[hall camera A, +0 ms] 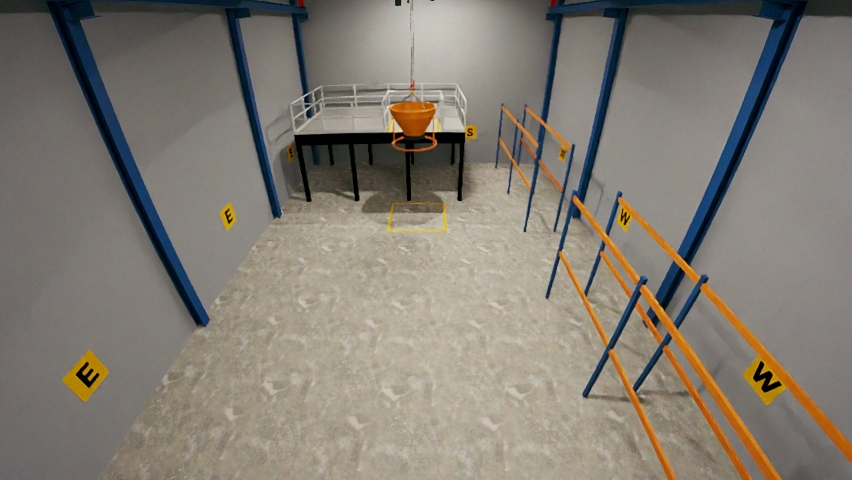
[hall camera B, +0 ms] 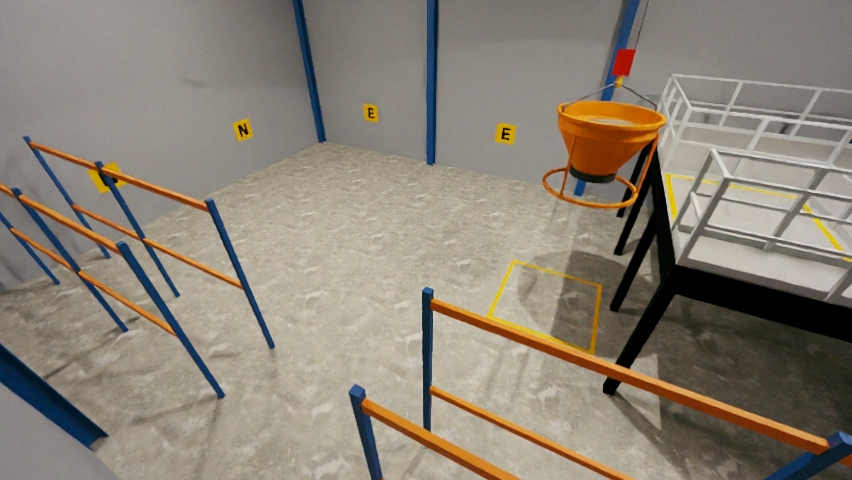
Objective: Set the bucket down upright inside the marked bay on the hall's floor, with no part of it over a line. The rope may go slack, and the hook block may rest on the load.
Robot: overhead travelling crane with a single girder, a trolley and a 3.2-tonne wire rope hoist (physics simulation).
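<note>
The orange bucket [hall camera A: 412, 119] [hall camera B: 608, 140] hangs upright in the air from its wire bail, with its round foot ring below it. My hook [hall camera A: 411, 89] [hall camera B: 618, 81] holds the bail under the red hook block [hall camera B: 623, 62], and the rope runs up from it. The marked bay [hall camera A: 417, 230] [hall camera B: 596, 319] is a yellow outline on the floor, below the bucket's height. In the hall camera B view a dark shadow covers part of the bay and reaches past its platform side. The bucket is clear of the floor.
A raised platform [hall camera A: 381, 138] [hall camera B: 769, 305] with white railings and black legs stands beside the bay, close to the bucket; its deck bears another yellow outline. Orange rails on blue posts [hall camera A: 608, 240] [hall camera B: 626, 372] stand along the west side, with a gap between two stretches.
</note>
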